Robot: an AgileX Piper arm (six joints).
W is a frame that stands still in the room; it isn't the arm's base.
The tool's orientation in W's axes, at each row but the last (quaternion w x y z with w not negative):
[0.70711 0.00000 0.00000 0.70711]
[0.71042 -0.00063 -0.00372 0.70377]
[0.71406 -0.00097 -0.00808 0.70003]
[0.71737 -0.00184 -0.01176 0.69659]
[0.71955 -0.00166 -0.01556 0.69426]
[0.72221 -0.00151 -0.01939 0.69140]
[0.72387 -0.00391 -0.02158 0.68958]
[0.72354 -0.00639 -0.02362 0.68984]
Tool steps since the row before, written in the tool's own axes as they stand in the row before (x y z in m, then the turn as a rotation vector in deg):
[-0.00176 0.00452 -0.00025 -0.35 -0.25 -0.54]
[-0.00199 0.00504 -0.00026 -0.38 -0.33 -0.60]
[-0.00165 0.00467 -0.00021 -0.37 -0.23 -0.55]
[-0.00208 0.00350 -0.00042 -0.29 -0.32 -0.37]
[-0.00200 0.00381 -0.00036 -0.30 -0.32 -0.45]
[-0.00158 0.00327 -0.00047 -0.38 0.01 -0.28]
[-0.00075 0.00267 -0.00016 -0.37 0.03 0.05]
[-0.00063 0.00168 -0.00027 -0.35 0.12 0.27]
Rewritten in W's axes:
[-0.00452 -0.00176 -0.00025 0.25 -0.35 -0.54]
[-0.00506 -0.00194 -0.00030 0.33 -0.38 -0.60]
[-0.00470 -0.00155 -0.00029 0.23 -0.37 -0.55]
[-0.00355 -0.00197 -0.00052 0.32 -0.29 -0.37]
[-0.00387 -0.00185 -0.00049 0.32 -0.30 -0.45]
[-0.00332 -0.00142 -0.00061 -0.02 -0.37 -0.29]
[-0.00270 -0.00061 -0.00027 -0.05 -0.37 0.04]
[-0.00169 -0.00054 -0.00036 -0.15 -0.35 0.26]

